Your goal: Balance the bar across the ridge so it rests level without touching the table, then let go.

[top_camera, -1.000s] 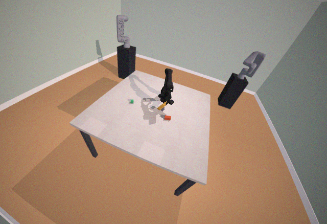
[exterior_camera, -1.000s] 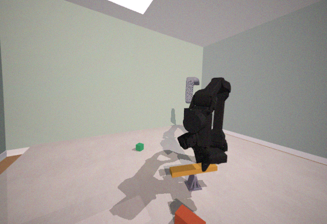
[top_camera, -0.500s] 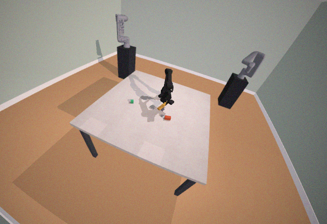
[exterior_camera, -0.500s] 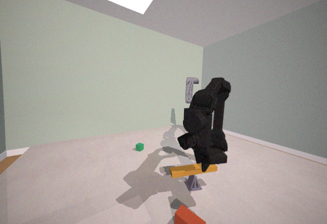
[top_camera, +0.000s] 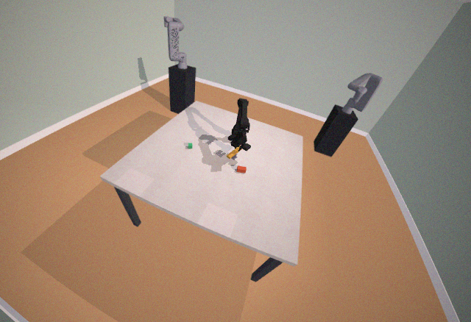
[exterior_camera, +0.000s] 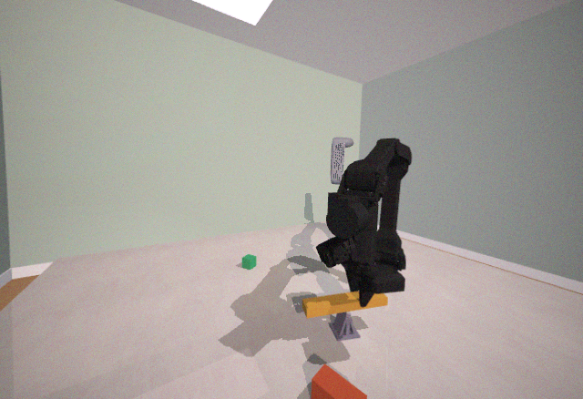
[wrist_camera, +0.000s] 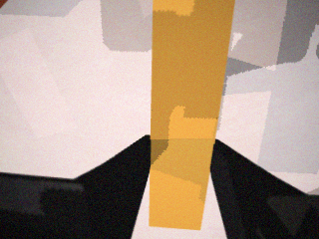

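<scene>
The bar lies 30 mm ahead of my gripper tip and 10 mm to the right of it. Also, from my gripper tip: green cube (100 mm ahead, 370 mm to the right, 40 mm below); red block (140 mm ahead, 90 mm to the left, 40 mm below).
</scene>
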